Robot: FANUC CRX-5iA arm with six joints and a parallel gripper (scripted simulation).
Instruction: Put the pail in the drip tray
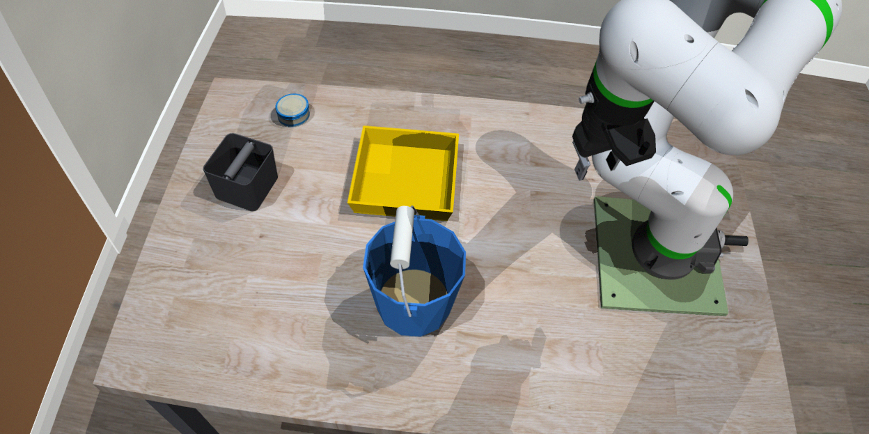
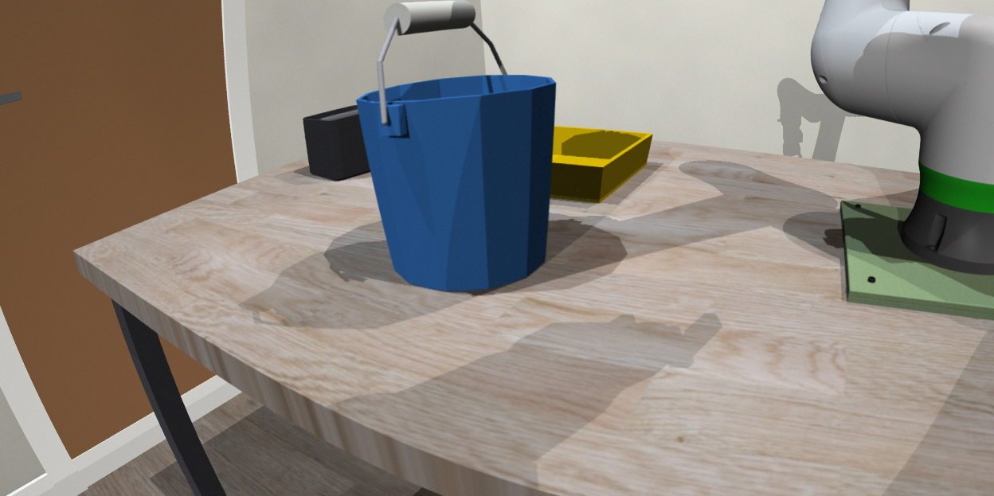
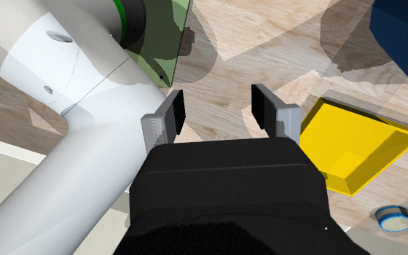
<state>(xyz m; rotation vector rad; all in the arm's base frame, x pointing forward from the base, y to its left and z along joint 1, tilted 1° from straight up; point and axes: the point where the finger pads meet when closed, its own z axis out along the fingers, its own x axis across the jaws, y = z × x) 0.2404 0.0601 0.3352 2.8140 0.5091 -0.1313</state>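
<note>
My gripper is now 30 cm short of the pail handle, 14 cm above it and 9 cm to the right of it. Round my hand: blue pail (29 cm ahead, 20 cm below, 9 cm to the left); then yellow drip tray (33 cm below, 33 cm ahead, 21 cm to the right).
</note>
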